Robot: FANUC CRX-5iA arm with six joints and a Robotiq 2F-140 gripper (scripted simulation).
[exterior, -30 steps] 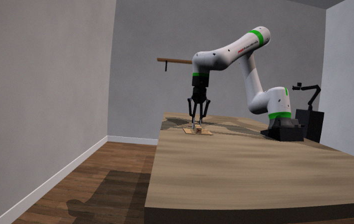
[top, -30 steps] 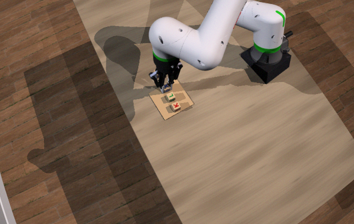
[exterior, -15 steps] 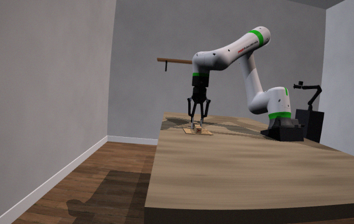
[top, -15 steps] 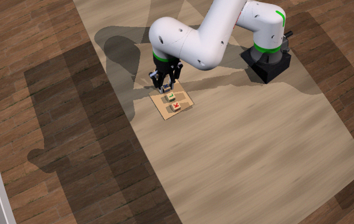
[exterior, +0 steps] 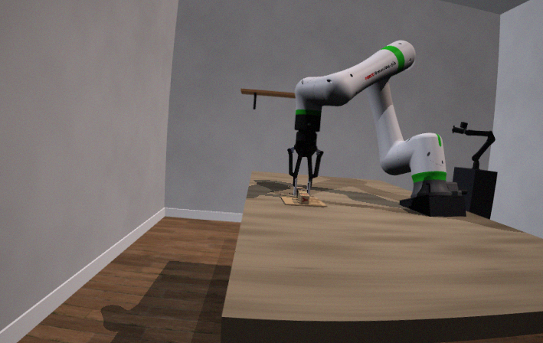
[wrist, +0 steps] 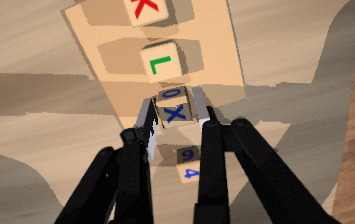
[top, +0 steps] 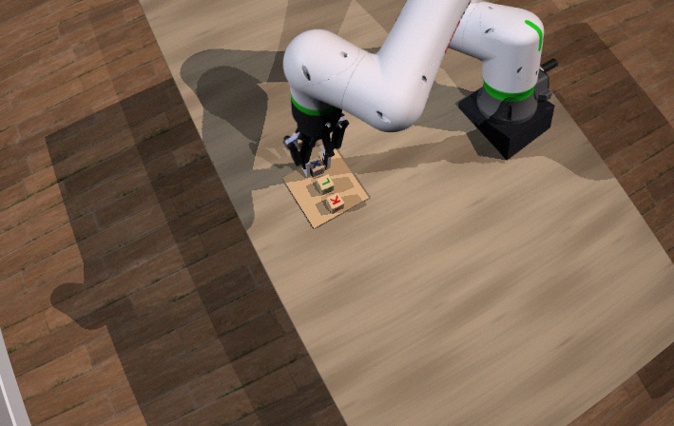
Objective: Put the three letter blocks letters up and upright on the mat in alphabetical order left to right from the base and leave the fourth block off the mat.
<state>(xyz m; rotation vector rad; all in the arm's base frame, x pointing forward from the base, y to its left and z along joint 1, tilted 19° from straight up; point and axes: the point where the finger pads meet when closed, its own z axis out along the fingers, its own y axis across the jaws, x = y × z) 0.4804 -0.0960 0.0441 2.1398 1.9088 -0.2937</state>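
My hand is 3 cm above the X block. The rest, counted from my hand: 4 block: 8 cm to the right, 3 cm below, 1 cm behind; L block: 5 cm to the left, 3 cm below, 1 cm ahead; tan mat: 5 cm to the left, 4 cm below, 1 cm ahead.
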